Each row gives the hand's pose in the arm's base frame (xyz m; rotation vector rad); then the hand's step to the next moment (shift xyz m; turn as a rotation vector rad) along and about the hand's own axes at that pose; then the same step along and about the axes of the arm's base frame.
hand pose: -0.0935 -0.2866 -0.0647 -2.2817 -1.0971 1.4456
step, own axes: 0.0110 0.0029 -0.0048 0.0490 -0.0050 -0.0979
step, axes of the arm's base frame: 0.0080 0.0065 -0.0067 0.0924 0.0563 0.0172
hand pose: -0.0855 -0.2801 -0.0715 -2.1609 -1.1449 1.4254
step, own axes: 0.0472 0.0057 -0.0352 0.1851 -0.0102 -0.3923
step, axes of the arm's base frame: 0.0421 0.0379 -0.0171 0.3727 0.2109 0.0697
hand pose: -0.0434 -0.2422 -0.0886 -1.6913 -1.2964 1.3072
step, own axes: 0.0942 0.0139 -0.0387 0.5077 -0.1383 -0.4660
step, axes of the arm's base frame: 0.0433 0.0878 -0.0313 0.4092 0.5624 0.1015
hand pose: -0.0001 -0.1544 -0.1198 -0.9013 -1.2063 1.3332
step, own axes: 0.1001 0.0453 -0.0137 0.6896 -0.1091 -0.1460
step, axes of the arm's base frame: -0.0106 0.1045 -0.0349 0.0682 0.6920 0.1588
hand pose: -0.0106 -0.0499 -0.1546 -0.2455 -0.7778 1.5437
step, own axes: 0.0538 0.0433 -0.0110 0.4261 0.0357 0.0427
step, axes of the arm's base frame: -0.0362 0.0569 -0.0185 -0.1178 0.3906 0.1350
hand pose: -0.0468 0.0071 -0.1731 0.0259 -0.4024 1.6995
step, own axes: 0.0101 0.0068 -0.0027 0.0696 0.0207 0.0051
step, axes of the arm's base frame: -0.0077 0.0096 -0.0018 -0.0331 0.0626 0.0166
